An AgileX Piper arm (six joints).
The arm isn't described. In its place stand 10 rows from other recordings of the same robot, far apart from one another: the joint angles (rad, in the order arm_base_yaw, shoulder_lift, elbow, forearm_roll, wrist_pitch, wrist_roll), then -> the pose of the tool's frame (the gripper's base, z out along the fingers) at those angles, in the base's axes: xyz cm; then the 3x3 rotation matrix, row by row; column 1 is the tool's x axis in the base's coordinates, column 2 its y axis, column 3 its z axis.
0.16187, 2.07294, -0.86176, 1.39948, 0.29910, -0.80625 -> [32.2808 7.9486 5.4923], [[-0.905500 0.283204 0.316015], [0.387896 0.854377 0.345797], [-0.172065 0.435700 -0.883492]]
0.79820, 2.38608, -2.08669, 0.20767, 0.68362, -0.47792 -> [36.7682 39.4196 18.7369], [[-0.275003 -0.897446 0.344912], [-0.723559 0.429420 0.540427], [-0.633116 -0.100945 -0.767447]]
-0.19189, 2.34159, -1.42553, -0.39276, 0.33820, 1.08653 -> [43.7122 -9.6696 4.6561], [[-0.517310 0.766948 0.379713], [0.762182 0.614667 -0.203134], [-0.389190 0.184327 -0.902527]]
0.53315, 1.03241, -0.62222, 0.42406, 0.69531, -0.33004 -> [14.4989 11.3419 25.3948], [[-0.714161 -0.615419 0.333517], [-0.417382 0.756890 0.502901], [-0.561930 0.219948 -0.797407]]
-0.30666, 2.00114, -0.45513, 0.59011, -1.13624, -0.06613 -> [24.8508 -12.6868 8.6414], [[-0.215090 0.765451 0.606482], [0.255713 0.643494 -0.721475], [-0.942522 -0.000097 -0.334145]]
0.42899, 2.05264, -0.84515, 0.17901, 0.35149, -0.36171 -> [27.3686 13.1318 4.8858], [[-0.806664 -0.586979 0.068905], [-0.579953 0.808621 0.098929], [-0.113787 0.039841 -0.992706]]
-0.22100, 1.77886, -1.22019, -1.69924, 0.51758, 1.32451 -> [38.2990 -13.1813 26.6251], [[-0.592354 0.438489 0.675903], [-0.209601 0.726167 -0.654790], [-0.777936 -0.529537 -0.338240]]
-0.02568, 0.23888, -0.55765, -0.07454, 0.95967, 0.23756 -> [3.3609 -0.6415 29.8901], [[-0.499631 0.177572 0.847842], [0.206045 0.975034 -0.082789], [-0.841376 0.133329 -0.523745]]
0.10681, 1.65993, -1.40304, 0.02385, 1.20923, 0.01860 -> [32.9713 3.7393 29.0861], [[-0.978674 -0.084385 0.187285], [-0.077749 0.996066 0.042514], [-0.190135 0.027046 -0.981385]]
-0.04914, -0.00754, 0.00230, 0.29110, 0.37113, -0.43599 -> [5.2728 0.6890 18.0873], [[-0.249121 -0.093347 0.963963], [-0.150040 0.987047 0.056807], [-0.956779 -0.130481 -0.259900]]
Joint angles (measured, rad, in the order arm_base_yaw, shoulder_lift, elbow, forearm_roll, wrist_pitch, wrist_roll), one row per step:
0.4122 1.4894 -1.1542 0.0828 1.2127 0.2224
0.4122 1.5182 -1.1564 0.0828 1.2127 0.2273
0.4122 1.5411 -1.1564 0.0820 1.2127 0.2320
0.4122 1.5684 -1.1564 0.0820 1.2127 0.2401
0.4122 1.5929 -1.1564 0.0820 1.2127 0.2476
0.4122 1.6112 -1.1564 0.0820 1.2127 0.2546
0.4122 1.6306 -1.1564 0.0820 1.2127 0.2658
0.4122 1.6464 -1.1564 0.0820 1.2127 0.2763
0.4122 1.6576 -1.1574 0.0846 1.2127 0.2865
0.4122 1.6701 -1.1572 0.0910 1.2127 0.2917
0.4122 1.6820 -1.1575 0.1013 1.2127 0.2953
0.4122 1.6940 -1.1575 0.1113 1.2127 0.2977
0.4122 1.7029 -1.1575 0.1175 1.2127 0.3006
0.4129 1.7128 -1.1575 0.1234 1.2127 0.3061
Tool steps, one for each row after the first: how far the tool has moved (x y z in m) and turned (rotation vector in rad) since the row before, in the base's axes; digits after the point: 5 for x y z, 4 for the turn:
0.00424 0.00185 -0.00740 -0.0104 0.0249 -0.0049
0.00304 0.00125 -0.00643 -0.0097 0.0211 -0.0044
0.00341 0.00149 -0.00775 -0.0108 0.0257 -0.0081
0.00290 0.00127 -0.00704 -0.0099 0.0230 -0.0075
0.00206 0.00090 -0.00531 -0.0075 0.0173 -0.0070
0.00209 0.00091 -0.00567 -0.0083 0.0185 -0.0112
0.00163 0.00071 -0.00465 -0.0070 0.0151 -0.0105
0.00119 0.00076 -0.00306 -0.0027 0.0108 -0.0112
0.00097 0.00102 -0.00372 -0.0002 0.0142 -0.0078
0.00084 0.00132 -0.00341 0.0036 0.0146 -0.0079
0.00077 0.00126 -0.00352 0.0032 0.0148 -0.0067
0.00059 0.00083 -0.00262 0.0012 0.0106 -0.0056
0.00057 0.00102 -0.00293 0.0001 0.0115 -0.0074

